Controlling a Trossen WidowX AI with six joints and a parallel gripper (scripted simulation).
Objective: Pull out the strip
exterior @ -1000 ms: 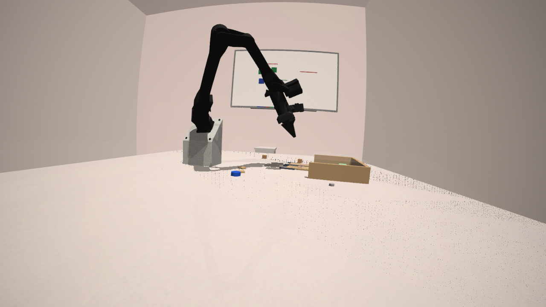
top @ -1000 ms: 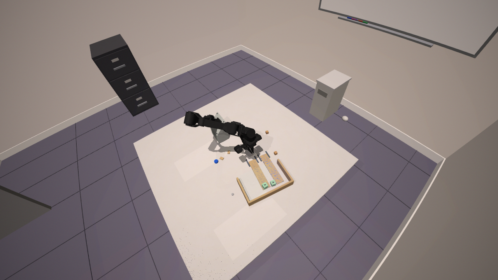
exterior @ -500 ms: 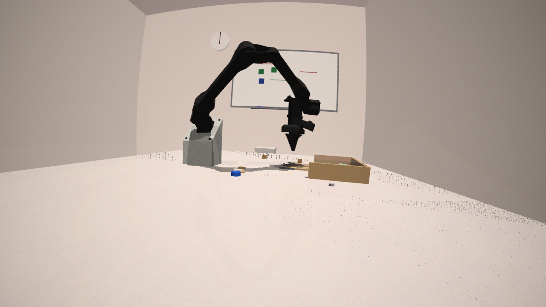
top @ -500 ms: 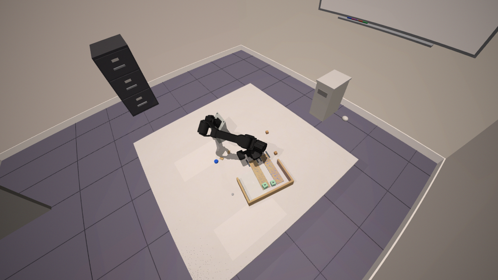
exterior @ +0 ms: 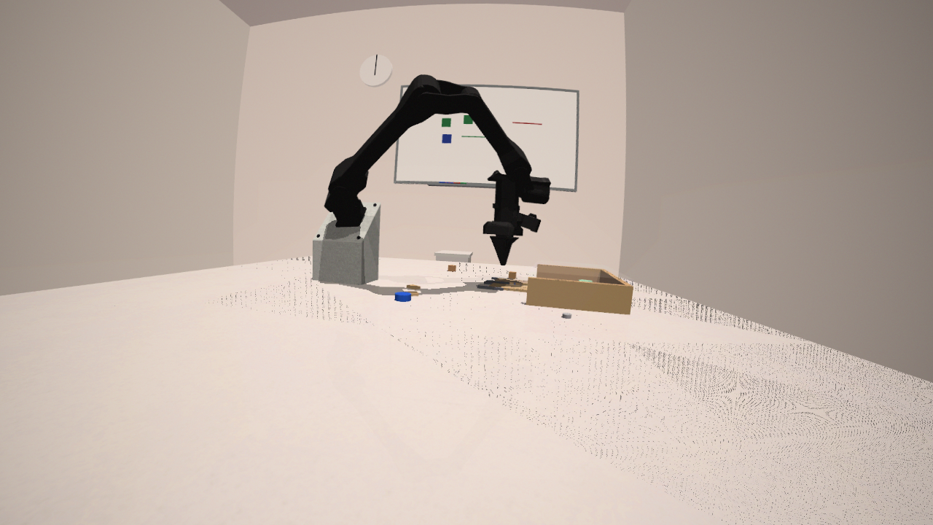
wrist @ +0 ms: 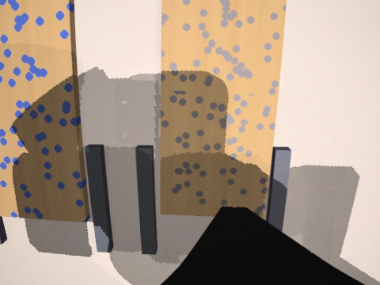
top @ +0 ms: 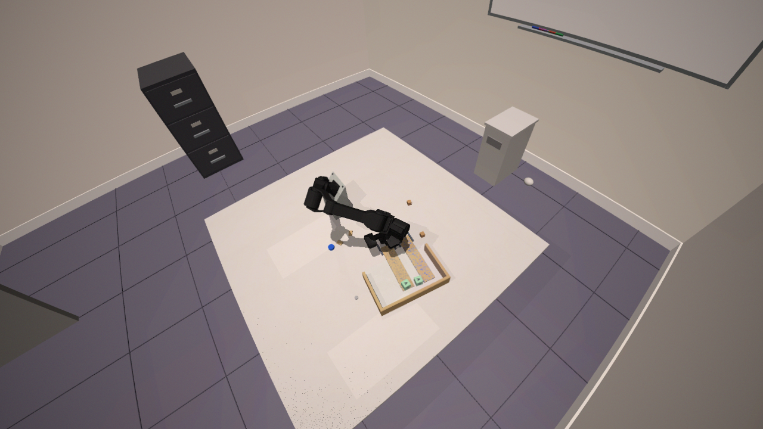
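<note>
Now: gripper tip 90 mm short of the strip, 20 mm to the left of it and 50 mm above it. The rest, counted from my gripper tip: blue object 180 mm behind, 200 mm to the right, 50 mm below; small grey piece 100 mm ahead, 250 mm to the right, 50 mm below.
</note>
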